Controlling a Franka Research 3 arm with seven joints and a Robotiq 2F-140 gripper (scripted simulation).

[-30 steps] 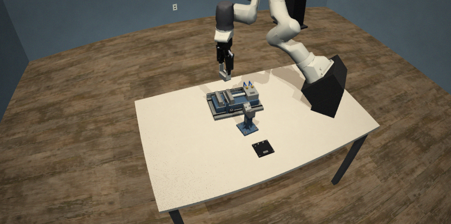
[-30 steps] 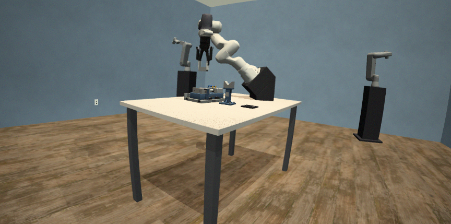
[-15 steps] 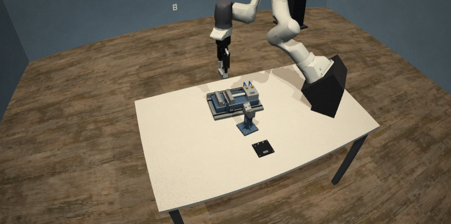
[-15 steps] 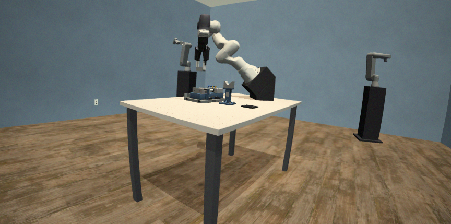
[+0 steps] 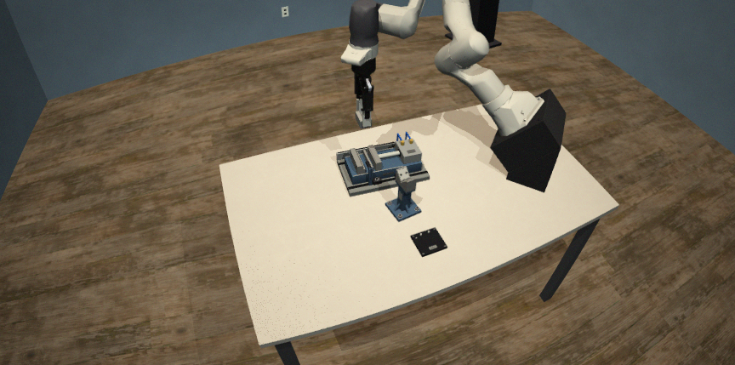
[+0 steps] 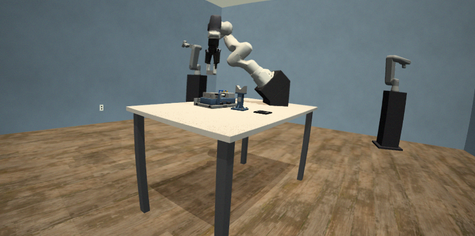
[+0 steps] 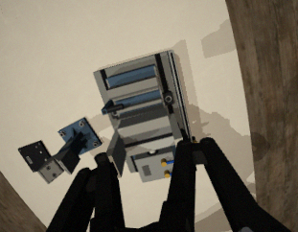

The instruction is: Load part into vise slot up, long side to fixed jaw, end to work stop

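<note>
My gripper is now 2 cm above the part. From my hand the other things lie so: black infeed plate: 2 cm ahead, 40 cm to the left, 26 cm below; vise: 6 cm behind, 4 cm to the left, 22 cm below; air cylinder: 15 cm behind, 7 cm to the left, 18 cm below.
</note>
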